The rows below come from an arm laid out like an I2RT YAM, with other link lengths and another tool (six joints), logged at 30 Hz.
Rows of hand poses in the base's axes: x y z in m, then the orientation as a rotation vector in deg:
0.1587 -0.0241 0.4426 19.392 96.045 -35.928
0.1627 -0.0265 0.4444 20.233 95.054 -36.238
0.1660 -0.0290 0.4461 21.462 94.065 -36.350
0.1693 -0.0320 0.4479 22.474 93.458 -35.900
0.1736 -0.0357 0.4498 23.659 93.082 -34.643
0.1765 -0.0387 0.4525 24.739 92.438 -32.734
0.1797 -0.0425 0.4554 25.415 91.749 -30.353
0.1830 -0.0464 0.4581 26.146 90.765 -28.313
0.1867 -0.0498 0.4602 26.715 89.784 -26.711
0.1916 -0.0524 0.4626 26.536 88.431 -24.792
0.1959 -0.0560 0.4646 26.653 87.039 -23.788
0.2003 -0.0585 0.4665 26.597 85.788 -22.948
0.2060 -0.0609 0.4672 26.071 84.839 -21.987
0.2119 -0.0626 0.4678 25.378 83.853 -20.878
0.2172 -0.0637 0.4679 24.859 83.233 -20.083
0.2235 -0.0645 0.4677 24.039 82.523 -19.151
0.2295 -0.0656 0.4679 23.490 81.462 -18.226
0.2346 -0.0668 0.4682 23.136 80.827 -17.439
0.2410 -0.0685 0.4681 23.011 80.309 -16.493
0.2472 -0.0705 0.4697 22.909 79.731 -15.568
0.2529 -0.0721 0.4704 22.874 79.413 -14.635
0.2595 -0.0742 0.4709 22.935 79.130 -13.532
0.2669 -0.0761 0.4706 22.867 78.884 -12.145
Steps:
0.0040 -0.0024 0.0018 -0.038 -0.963 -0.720
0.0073 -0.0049 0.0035 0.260 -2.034 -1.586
0.0106 -0.0079 0.0053 0.900 -2.869 -1.988
0.0149 -0.0116 0.0072 2.201 -3.733 -2.038
0.0178 -0.0146 0.0099 3.767 -4.997 -1.637
0.0210 -0.0184 0.0128 5.400 -6.359 -0.693
0.0243 -0.0223 0.0155 6.780 -7.899 0.015
0.0280 -0.0257 0.0176 7.810 -9.294 0.574
0.0329 -0.0283 0.0200 8.521 -11.017 1.835
0.0372 -0.0319 0.0220 8.816 -12.585 2.358
0.0416 -0.0344 0.0239 8.954 -13.960 2.903
0.0473 -0.0368 0.0246 8.995 -15.018 3.845
0.0532 -0.0385 0.0252 9.027 -16.121 4.995
0.0585 -0.0396 0.0253 9.064 -16.823 5.836
0.0648 -0.0404 0.0251 8.993 -17.599 6.973
0.0708 -0.0415 0.0253 8.972 -18.739 7.923
0.0759 -0.0427 0.0256 9.099 -19.469 8.651
0.0823 -0.0444 0.0255 9.498 -20.154 9.311
0.0885 -0.0464 0.0271 9.883 -20.891 9.943
0.0942 -0.0480 0.0278 10.390 -21.391 10.530
0.1008 -0.0501 0.0283 11.079 -21.903 11.149
0.1082 -0.0520 0.0280 11.897 -22.417 12.028

